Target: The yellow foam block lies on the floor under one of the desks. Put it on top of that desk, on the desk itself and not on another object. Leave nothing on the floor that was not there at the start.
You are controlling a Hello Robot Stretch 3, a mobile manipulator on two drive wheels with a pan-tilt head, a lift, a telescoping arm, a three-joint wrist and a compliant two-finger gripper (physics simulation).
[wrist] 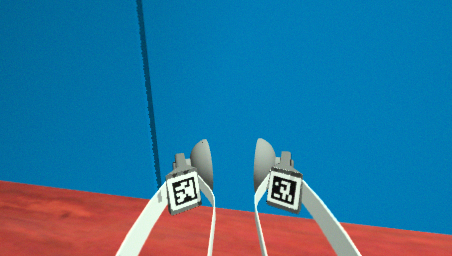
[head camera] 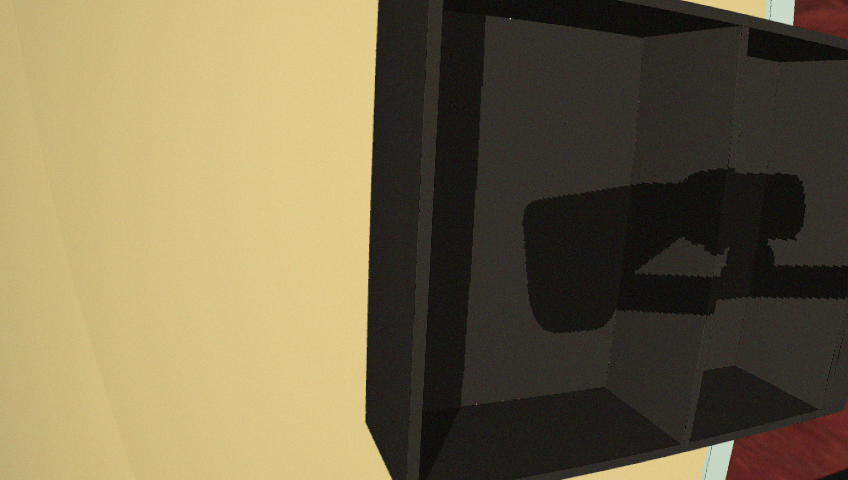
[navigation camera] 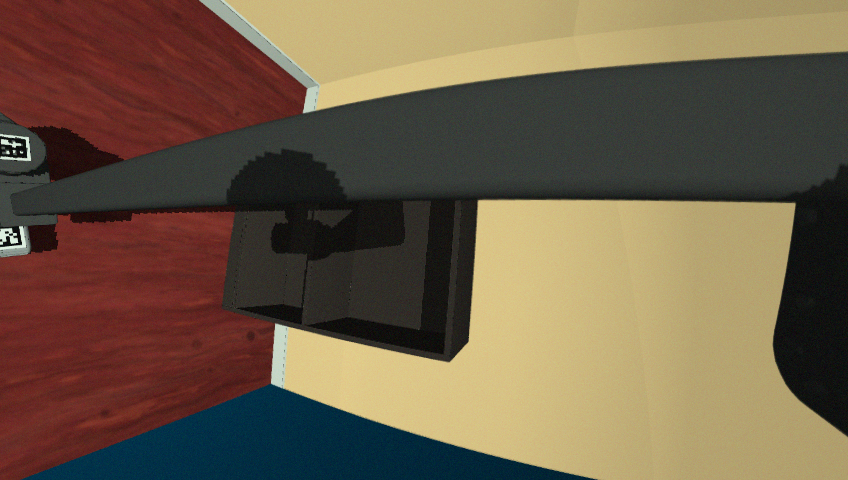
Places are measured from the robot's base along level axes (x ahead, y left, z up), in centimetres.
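Pixels of known places: gripper, between the fingertips: [wrist: 232, 156].
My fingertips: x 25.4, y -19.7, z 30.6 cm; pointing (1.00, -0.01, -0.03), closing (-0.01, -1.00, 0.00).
Behind a point stands the place of what it marks.
My gripper [wrist: 232, 156] {x 25.4, y -19.7, z 30.6 cm} is open and empty in the wrist view, its two grey rounded fingertips apart in front of a blue surface. Below the fingertips in that view is a strip of red wood-grain floor [wrist: 75, 217] {x 61.1, y 22.8, z 0.0 cm}. The yellow foam block does not show in the head, navigation or wrist view, and no desk can be made out in them. The gripper's fingers do not show in the head or navigation view.
A dark open-fronted shelf unit [head camera: 392, 237] {x 5.1, y 94.1, z 106.0 cm} [navigation camera: 467, 267] {x 16.7, y 93.8, z 106.0 cm} stands against a yellow wall [head camera: 208, 237] {x 6.6, y 113.7, z 134.3 cm} [navigation camera: 565, 327] {x 39.6, y 105.7, z 140.7 cm}, with my robot's shadow on it. A dark grey robot part [navigation camera: 535, 136] {x -6.6, y 11.6, z 125.1 cm} crosses the navigation view. A blue wall [navigation camera: 267, 440] {x 82.4, y 58.6, z 39.1 cm} [wrist: 325, 75] {x 58.2, y -40.7, z 35.8 cm} meets the red floor.
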